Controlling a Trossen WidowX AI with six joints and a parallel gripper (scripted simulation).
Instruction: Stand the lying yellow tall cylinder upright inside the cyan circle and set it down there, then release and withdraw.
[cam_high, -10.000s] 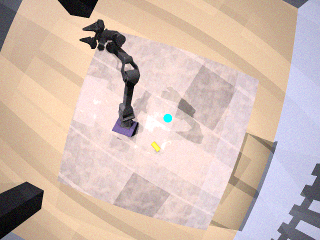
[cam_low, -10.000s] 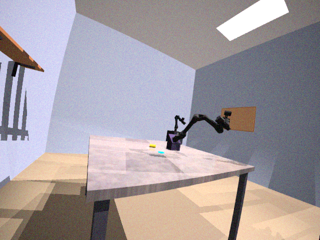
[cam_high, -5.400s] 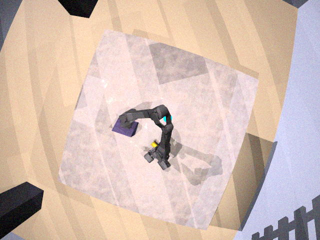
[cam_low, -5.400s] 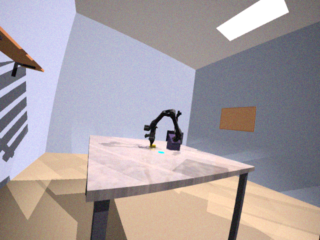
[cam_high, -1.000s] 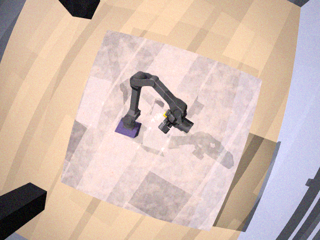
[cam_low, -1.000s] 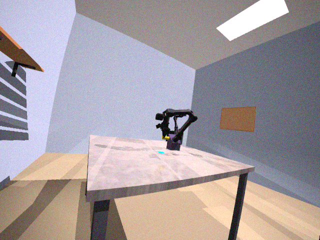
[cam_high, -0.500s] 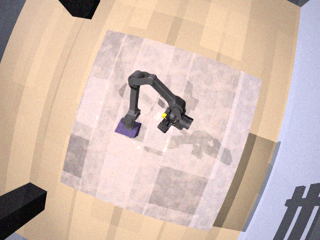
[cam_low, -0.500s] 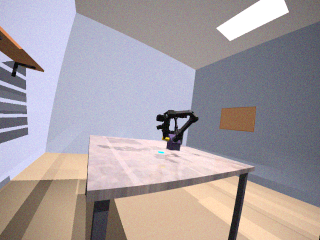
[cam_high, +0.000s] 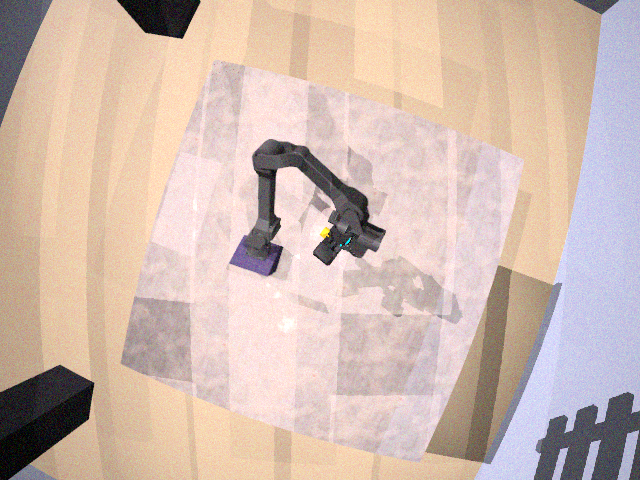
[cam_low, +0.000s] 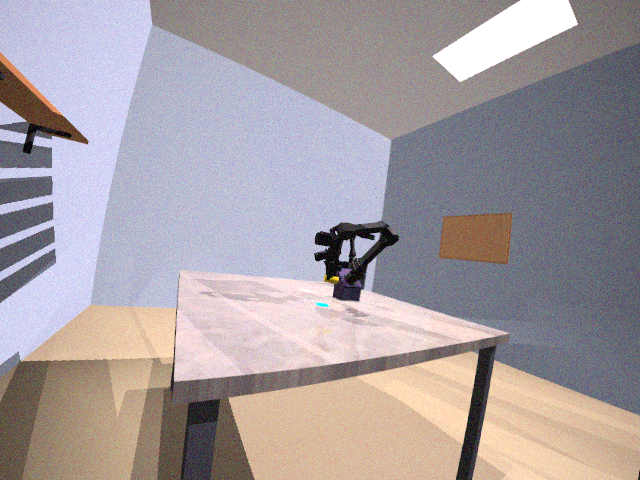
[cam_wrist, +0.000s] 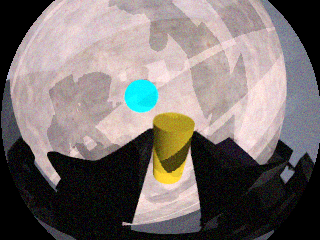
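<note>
The cyan circle is 20 mm ahead of my gripper tip, 20 mm to the left of it and 120 mm below it. The rest, counted from my gripper tip: yellow cylinder: 20 mm behind, 10 mm to the left.
</note>
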